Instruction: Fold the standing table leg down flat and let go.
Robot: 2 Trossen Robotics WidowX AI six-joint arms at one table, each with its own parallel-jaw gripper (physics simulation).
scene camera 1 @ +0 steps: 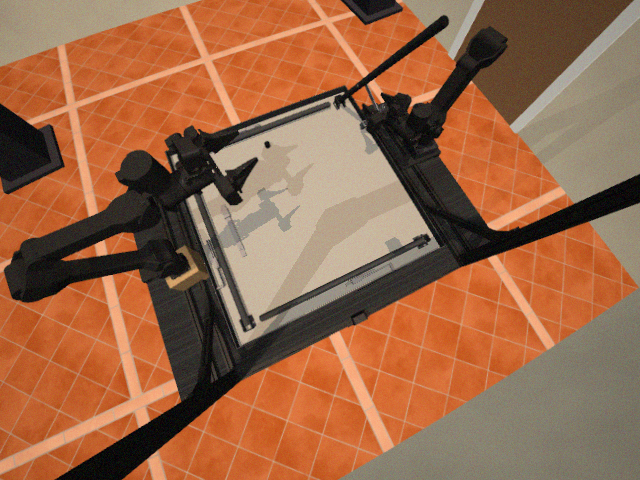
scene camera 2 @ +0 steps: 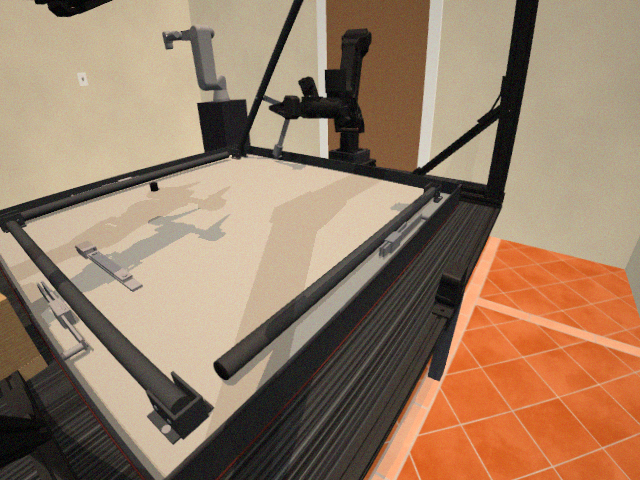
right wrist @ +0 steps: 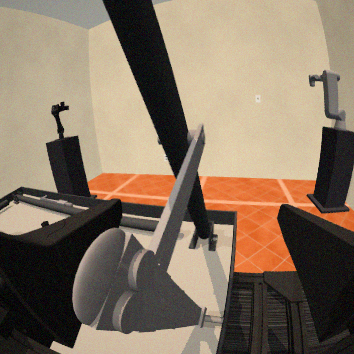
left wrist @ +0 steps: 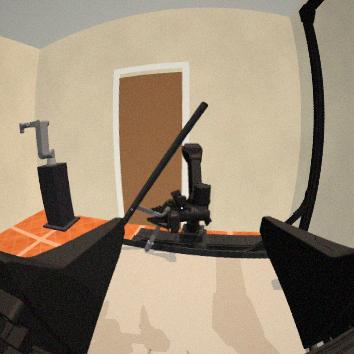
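Pixels of known places: left gripper, between the fingertips: [scene camera 1: 247, 144] [left wrist: 194, 225]; right gripper, between the fingertips: [scene camera 1: 371, 98] [scene camera 2: 276, 108] [right wrist: 203, 210] [left wrist: 147, 214]; left arm's base, origin of its link: [scene camera 1: 177, 266]; right arm's base, origin of its link: [scene camera 1: 422, 140] [scene camera 2: 349, 150] [left wrist: 192, 228].
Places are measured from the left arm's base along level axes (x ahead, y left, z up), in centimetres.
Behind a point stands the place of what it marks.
The black table leg [scene camera 1: 395, 59] {z 32.2, x 78.4, y 2.2 cm} [scene camera 2: 271, 67] {z 21.6, x 79.6, y 9.3 cm} [left wrist: 167, 162] {z 29.3, x 78.9, y 3.7 cm} [right wrist: 155, 90] {z 16.6, x 81.1, y 12.2 cm} stands up at a slant from its far corner bracket, leaning to the right in the left wrist view. Its grey hinged brace [scene camera 2: 282, 135] {z 2.4, x 82.7, y 9.1 cm} [left wrist: 153, 237] {z 1.4, x 82.7, y 9.2 cm} [right wrist: 175, 200] {z 12.2, x 82.3, y 8.7 cm} is bent. My right gripper [scene camera 2: 272, 107] {z 10.4, x 83.4, y 10.9 cm} [right wrist: 203, 210] {z 10.4, x 83.4, y 10.9 cm} is open; in the right wrist view the brace shows between its spread fingers, with a wide grey part close to the camera. Contact cannot be told. My left gripper [scene camera 1: 247, 146] {z 32.7, x 35.0, y 0.0 cm} is open and empty above the pale tabletop underside [scene camera 1: 336, 155] {z -6.3, x 67.8, y 8.0 cm} [scene camera 2: 206, 268] {z -7.1, x 27.0, y -11.7 cm}, well away from the leg.
Several dark legs lie flat along the tabletop's edges, such as the front one [scene camera 1: 343, 276] {z -5.1, x 41.9, y -31.7 cm} [scene camera 2: 330, 284] {z -5.5, x 29.0, y -31.2 cm}. A small black peg [scene camera 1: 267, 144] {z -4.0, x 47.7, y 25.7 cm} [scene camera 2: 154, 186] {z -4.6, x 47.4, y 25.6 cm} and a grey brace [scene camera 2: 109, 266] {z -5.7, x 19.2, y 0.8 cm} lie on the underside. A wooden block [scene camera 1: 188, 273] {z 0.0, x 1.9, y -4.0 cm} is at the left. Black frame bars rise around the table.
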